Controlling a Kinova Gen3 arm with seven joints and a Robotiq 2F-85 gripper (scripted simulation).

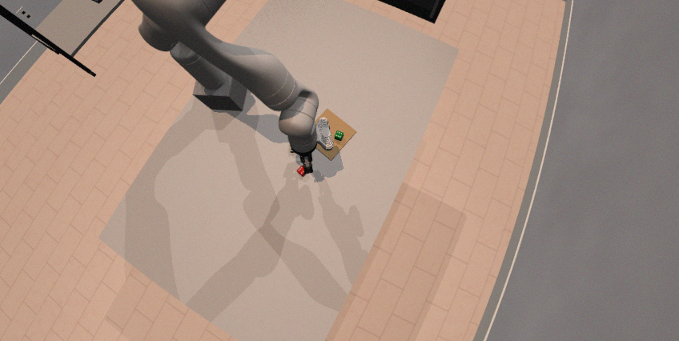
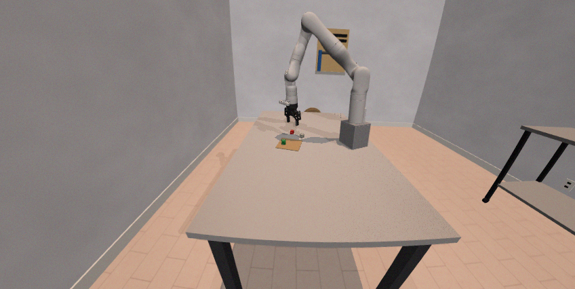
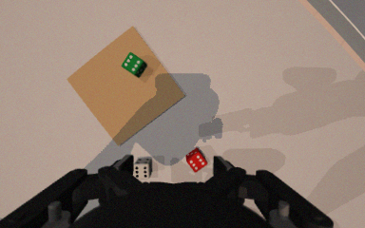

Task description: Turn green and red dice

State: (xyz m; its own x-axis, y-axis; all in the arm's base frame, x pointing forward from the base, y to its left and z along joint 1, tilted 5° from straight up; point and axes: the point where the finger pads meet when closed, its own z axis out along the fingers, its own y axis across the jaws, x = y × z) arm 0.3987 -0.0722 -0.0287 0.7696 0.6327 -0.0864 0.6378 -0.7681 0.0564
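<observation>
Right now the red die is 4 cm to the right of my hand and 8 cm below it. Round my hand: white die: 7 cm behind, 1 cm to the left, 8 cm below; then green die: 5 cm ahead, 13 cm to the left, 8 cm below; then tan mat: 1 cm ahead, 12 cm to the left, 9 cm below.
</observation>
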